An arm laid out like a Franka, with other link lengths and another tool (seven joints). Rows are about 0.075 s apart.
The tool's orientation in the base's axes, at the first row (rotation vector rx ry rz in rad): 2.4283, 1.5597, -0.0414
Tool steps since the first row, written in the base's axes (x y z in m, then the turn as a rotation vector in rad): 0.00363, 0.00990, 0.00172, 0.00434, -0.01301, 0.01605; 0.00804, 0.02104, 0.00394, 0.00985, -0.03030, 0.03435; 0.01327, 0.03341, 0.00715, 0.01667, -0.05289, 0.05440; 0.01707, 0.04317, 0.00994, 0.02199, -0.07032, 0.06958; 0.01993, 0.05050, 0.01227, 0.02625, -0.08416, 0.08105; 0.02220, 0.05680, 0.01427, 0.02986, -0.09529, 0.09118; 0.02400, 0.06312, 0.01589, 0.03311, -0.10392, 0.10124; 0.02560, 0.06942, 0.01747, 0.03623, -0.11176, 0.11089; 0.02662, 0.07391, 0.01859, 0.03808, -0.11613, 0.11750; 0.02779, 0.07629, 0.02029, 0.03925, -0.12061, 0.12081
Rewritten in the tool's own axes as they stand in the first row. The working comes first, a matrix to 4 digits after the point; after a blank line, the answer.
The tool's axes in the first row as the columns of a matrix, in the base's axes (used below as rounded here):
0.4251, 0.8981, 0.1127
0.8909, -0.3931, -0.2277
-0.1602, 0.1972, -0.9672

0.01009, -0.00029, -0.00351, -0.01232, 0.01218, -0.01207; 0.02153, -0.00027, -0.00770, -0.02831, 0.02753, -0.02521; 0.03426, 0.00019, -0.01303, -0.04875, 0.04649, -0.03869; 0.04412, 0.00032, -0.01752, -0.06445, 0.06111, -0.04881; 0.05150, 0.00047, -0.02112, -0.07680, 0.07264, -0.05627; 0.05775, 0.00042, -0.02423, -0.08681, 0.08226, -0.06313; 0.06389, -0.00012, -0.02704, -0.09473, 0.09055, -0.07053; 0.06993, -0.00085, -0.02982, -0.10193, 0.09834, -0.07772; 0.07418, -0.00148, -0.03181, -0.10610, 0.10302, -0.08291; 0.07653, -0.00103, -0.03386, -0.11012, 0.10649, -0.08496
